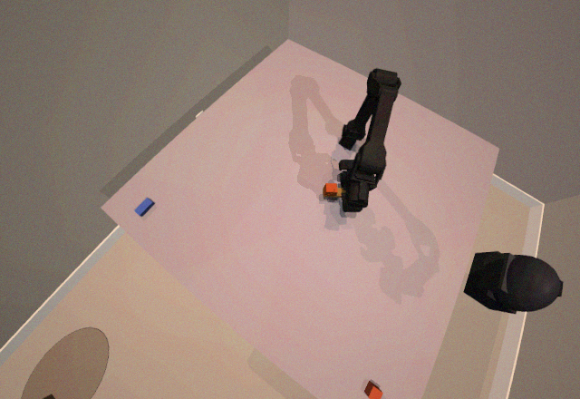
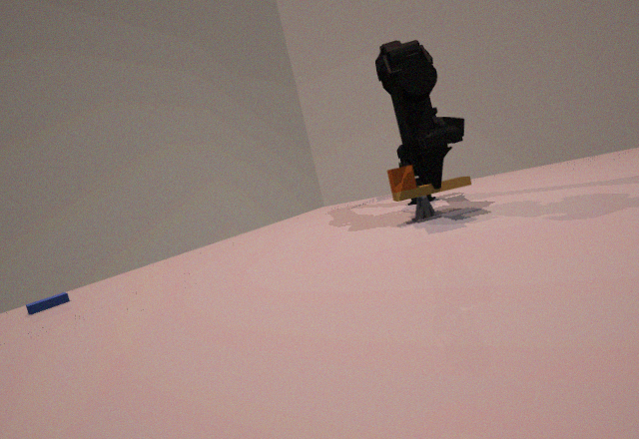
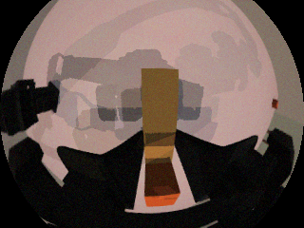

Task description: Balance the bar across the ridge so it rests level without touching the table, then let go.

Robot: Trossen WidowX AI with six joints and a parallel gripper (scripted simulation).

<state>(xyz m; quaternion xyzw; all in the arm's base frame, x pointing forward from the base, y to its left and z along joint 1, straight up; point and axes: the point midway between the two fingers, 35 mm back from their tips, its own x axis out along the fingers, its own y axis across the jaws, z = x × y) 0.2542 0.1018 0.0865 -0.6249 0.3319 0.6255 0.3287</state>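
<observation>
The bar is 3 cm to the right of my gripper tip, 2 cm ahead of it and 2 cm above it. Also, from my gripper tip: red block (49 cm ahead, 40 cm to the left, 4 cm below); then blue block (60 cm to the right, 49 cm ahead, 4 cm below).
</observation>
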